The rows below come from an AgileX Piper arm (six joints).
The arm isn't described. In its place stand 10 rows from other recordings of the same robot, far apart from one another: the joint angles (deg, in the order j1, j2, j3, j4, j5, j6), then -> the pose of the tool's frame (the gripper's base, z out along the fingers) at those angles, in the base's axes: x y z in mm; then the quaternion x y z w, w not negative.
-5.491, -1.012, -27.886, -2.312, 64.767, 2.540 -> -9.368, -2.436, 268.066, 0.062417, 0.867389, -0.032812, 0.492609
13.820, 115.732, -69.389, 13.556, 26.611, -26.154 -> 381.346, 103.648, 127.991, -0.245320, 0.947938, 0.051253, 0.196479
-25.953, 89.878, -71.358, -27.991, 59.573, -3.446 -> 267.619, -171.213, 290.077, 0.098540, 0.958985, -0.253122, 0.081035
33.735, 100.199, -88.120, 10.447, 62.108, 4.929 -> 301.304, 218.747, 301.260, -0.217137, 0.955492, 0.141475, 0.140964
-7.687, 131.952, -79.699, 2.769, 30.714, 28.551 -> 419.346, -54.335, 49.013, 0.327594, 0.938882, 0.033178, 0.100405
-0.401, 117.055, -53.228, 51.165, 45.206, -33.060 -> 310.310, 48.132, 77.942, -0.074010, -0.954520, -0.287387, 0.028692
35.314, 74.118, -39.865, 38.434, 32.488, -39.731 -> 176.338, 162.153, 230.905, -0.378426, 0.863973, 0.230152, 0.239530
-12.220, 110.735, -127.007, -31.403, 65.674, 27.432 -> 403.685, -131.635, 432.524, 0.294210, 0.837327, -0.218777, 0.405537
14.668, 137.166, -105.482, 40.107, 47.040, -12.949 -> 472.638, 168.060, 120.342, -0.031796, 0.949778, 0.283451, 0.128709
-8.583, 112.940, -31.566, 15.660, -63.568, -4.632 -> 305.076, -68.291, 108.610, 0.150115, 0.769568, -0.128246, 0.607275
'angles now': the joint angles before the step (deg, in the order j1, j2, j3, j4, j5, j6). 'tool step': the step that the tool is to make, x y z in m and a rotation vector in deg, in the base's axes. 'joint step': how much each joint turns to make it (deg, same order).
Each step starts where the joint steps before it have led.
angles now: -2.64, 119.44, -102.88, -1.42, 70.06, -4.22
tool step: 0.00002, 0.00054, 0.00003, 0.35, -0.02, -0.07
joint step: 0.00, 0.00, 0.00, 0.36, 0.00, 0.00
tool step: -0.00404, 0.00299, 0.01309, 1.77, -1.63, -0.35
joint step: 0.00, -1.83, 0.15, 1.88, 0.13, 0.00
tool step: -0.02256, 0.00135, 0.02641, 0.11, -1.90, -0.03
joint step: 0.00, -6.23, 4.10, 0.20, 0.23, 0.00
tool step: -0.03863, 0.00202, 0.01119, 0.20, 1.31, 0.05
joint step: 0.00, -8.07, 9.31, 0.15, 0.08, -0.07
